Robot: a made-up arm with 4 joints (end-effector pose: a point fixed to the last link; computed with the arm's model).
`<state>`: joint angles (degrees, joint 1 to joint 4).
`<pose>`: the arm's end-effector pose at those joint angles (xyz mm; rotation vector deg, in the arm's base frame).
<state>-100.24 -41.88 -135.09 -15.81</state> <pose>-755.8 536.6 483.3 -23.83 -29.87 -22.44</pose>
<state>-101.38 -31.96 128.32 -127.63</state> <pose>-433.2 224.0 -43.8 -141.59 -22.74 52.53</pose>
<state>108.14 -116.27 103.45 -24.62</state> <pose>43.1 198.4 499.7 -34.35 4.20 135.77</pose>
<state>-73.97 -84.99 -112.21 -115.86</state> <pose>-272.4 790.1 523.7 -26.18 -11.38 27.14</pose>
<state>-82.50 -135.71 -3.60 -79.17</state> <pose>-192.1 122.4 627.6 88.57 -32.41 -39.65</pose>
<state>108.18 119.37 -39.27 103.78</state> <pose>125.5 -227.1 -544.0 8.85 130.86 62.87</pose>
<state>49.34 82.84 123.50 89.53</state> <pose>302.3 -133.1 443.9 61.04 -51.24 156.24</pose>
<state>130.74 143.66 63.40 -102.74</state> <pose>13.8 150.7 265.7 -7.36 -23.64 -45.78</pose>
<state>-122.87 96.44 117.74 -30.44</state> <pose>-90.9 -141.1 -159.4 84.96 -112.31 8.39</pose>
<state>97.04 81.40 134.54 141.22</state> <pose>87.8 -273.4 571.3 20.48 -52.60 131.62</pose>
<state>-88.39 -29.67 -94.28 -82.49</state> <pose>-687.5 298.0 674.7 -4.42 -3.97 52.74</pose>
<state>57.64 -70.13 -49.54 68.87</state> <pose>-180.6 455.2 -573.2 121.17 -31.43 -34.59</pose>
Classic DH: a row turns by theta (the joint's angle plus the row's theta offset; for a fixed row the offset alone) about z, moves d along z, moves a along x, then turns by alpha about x. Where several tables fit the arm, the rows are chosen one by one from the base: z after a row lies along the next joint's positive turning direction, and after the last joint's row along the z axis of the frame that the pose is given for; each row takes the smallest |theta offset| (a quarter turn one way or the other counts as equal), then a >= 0, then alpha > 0; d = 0 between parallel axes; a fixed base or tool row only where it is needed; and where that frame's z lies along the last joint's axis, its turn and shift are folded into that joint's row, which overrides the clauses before.
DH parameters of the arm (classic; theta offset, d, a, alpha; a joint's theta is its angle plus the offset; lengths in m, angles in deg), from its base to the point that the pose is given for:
base (fixed): 0 0.181 0 90
joint 1: -90 -0.057 0.054 90
joint 2: 0 0.159 0.347 90
joint 3: 90 -0.053 0.358 90
joint 4: -66.97 0 0.0869 180
tool (fixed): 113.03 0.376 0 0

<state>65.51 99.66 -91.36 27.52</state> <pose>-384.7 -694.7 -220.4 -93.49 -129.03 22.06</pose>
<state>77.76 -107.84 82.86 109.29</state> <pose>117.5 -57.7 320.9 6.59 14.50 -2.17</pose>
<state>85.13 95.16 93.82 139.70</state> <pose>105.1 65.2 414.7 7.09 -1.59 124.85</pose>
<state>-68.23 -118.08 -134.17 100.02</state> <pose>298.9 869.6 438.7 -15.82 45.27 128.25</pose>
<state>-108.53 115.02 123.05 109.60</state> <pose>-99.4 -125.3 -193.1 138.92 64.11 -20.51</pose>
